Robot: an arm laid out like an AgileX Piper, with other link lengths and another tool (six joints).
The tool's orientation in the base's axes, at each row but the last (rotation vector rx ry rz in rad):
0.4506 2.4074 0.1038
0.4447 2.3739 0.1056
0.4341 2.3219 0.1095
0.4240 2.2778 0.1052
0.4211 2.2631 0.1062
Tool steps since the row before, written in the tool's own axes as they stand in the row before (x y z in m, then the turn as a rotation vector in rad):
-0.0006 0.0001 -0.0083 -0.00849 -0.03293 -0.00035
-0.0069 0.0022 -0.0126 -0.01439 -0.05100 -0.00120
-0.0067 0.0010 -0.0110 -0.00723 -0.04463 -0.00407
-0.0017 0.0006 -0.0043 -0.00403 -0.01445 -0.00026
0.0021 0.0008 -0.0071 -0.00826 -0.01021 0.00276
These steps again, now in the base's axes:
-0.0048 0.0002 0.0068 -0.00383 -0.03378 -0.00082
-0.0030 0.0003 0.0142 -0.00551 -0.05272 0.00001
-0.0031 -0.0008 0.0125 -0.01046 -0.04415 -0.00146
-0.0019 0.0002 0.0042 -0.00155 -0.01492 0.00000
-0.0064 0.0019 0.0034 0.00441 -0.01253 0.00191

